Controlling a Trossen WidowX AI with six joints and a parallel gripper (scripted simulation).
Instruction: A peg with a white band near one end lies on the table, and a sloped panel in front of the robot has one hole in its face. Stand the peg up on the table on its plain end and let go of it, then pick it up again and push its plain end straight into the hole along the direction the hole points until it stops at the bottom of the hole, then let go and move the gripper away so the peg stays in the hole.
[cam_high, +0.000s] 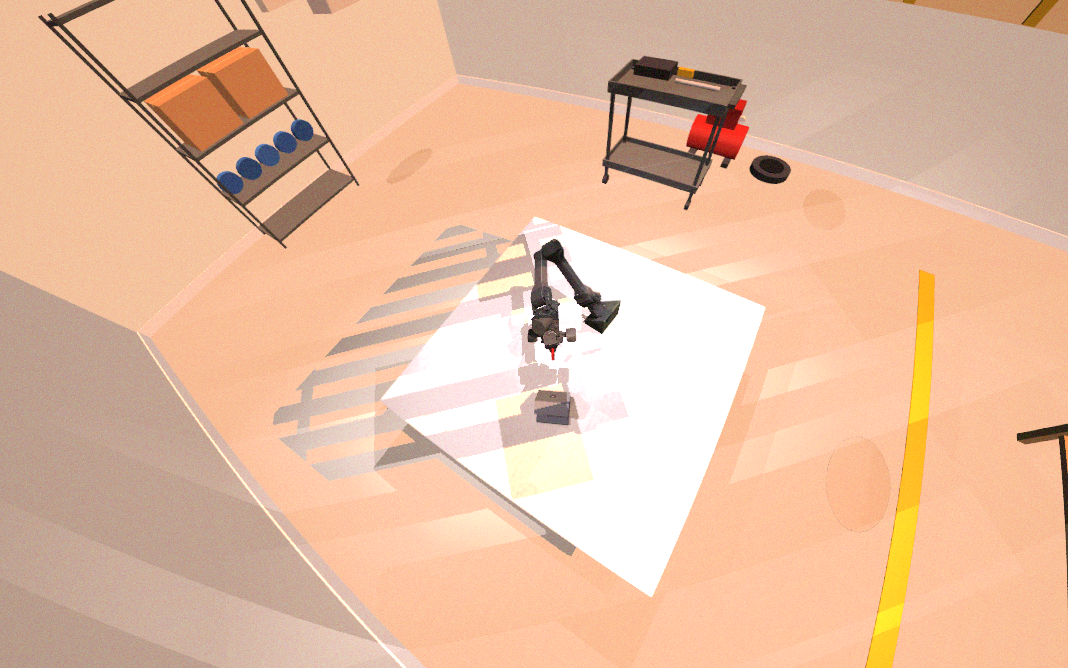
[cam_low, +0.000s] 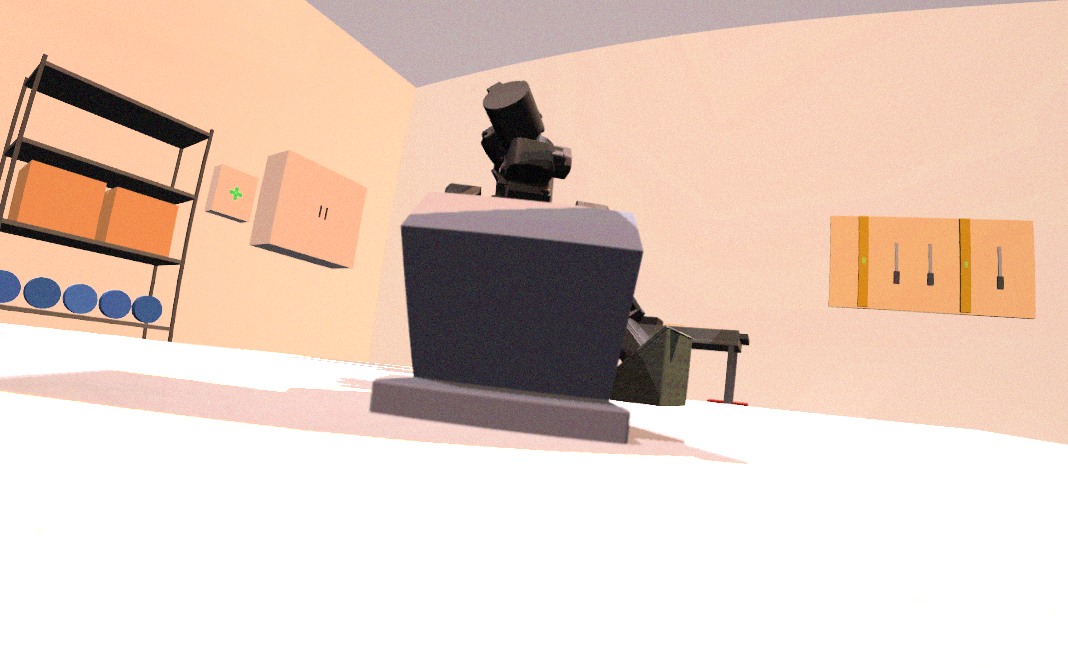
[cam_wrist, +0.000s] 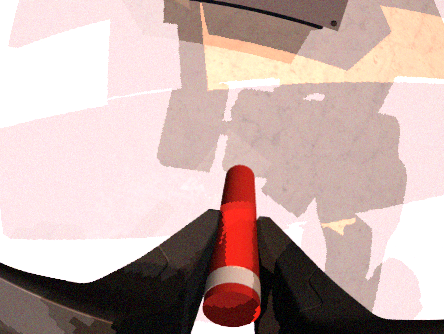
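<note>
My gripper tip is now 170 mm short of the grey sloped panel, 100 mm to the right of it and 50 mm above it. The rest, counted from my gripper tip: red peg: 10 mm behind, 10 mm above.
</note>
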